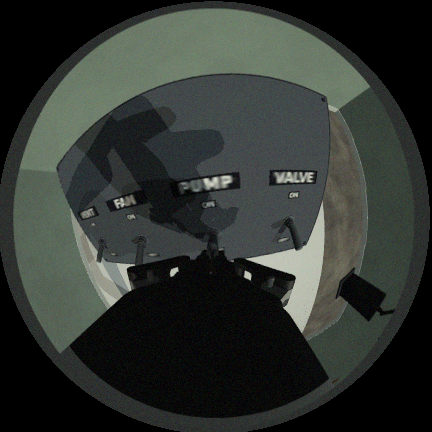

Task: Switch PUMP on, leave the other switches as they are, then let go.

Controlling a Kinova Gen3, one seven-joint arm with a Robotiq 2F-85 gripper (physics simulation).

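Places are measured from the arm's base along level axes (x back, y right, z up), in centimetres.
Where they show: gripper, fingertip midpoint: (212, 253).
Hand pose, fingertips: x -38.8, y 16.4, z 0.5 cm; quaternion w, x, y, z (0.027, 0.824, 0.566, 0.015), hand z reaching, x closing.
After its pixels a point has its place.
A dark grey panel (265, 130) {x -50.7, y 26.9, z 4.2 cm} carries a row of toggle switches. The PUMP label (206, 184) {x -47.2, y 18.7, z 1.6 cm} is at its middle, with a small ON mark (208, 204) {x -45.0, y 18.0, z 0.3 cm} below it. The PUMP switch (213, 241) {x -41.0, y 17.4, z 2.7 cm} stands under that mark, directly in front of my fingertips; its lower end meets or overlaps them, and contact cannot be told. My gripper (212, 253) {x -38.8, y 16.4, z 0.5 cm} is shut and empty at the lower middle. The VALVE switch (294, 235) {x -37.0, y 28.2, z 0.6 cm} at the right, the FAN switch (140, 250) {x -42.1, y 5.5, z 0.2 cm} and the VENT switch (101, 251) {x -44.1, y -6.1, z 0.0 cm} at the left all hang downward.
A brown mottled surface (345, 200) lies right of the panel. A black box-shaped object (362, 295) with a thin stem is at the lower right. Green surfaces (210, 40) surround the panel. Dark shadows fall on the panel's left and middle.
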